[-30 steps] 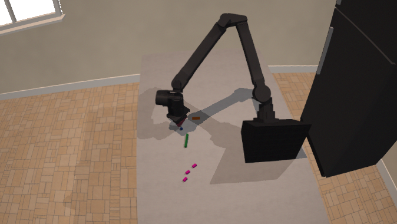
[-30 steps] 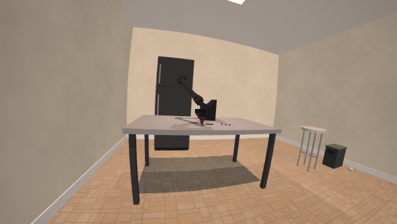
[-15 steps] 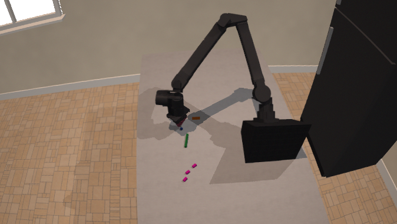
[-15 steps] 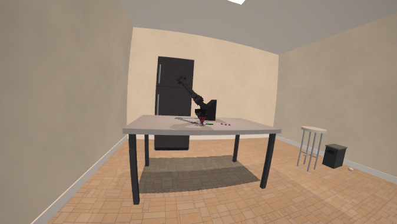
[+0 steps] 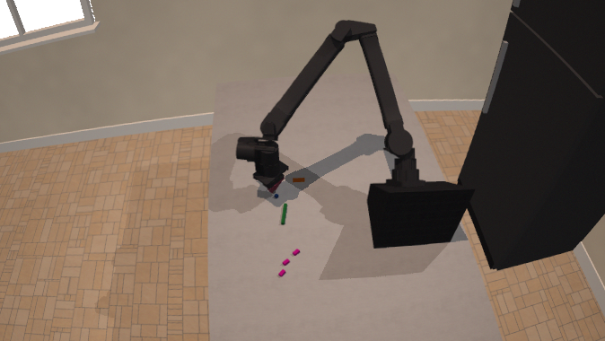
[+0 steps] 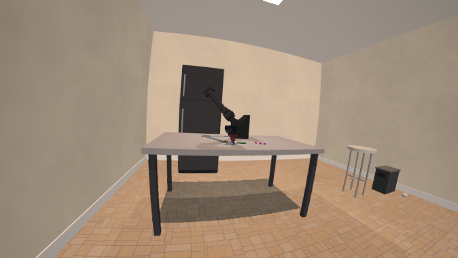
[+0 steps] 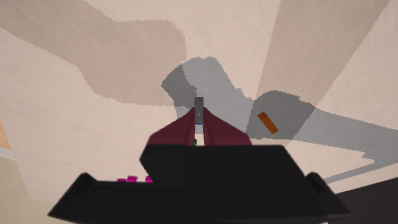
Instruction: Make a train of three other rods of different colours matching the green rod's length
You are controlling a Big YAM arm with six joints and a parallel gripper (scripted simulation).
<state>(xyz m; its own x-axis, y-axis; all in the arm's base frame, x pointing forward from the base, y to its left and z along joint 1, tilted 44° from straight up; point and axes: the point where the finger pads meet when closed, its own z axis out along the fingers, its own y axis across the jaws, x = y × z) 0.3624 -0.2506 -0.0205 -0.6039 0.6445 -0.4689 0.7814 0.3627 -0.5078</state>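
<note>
My hand is right at the grey rod. From my hand the other things lie so: blue rod: 10 mm behind, 20 mm to the left, 20 mm below; then green rod: 20 mm behind, 90 mm to the left, 20 mm below; then orange rod: 100 mm behind, 40 mm to the right, 20 mm below.
</note>
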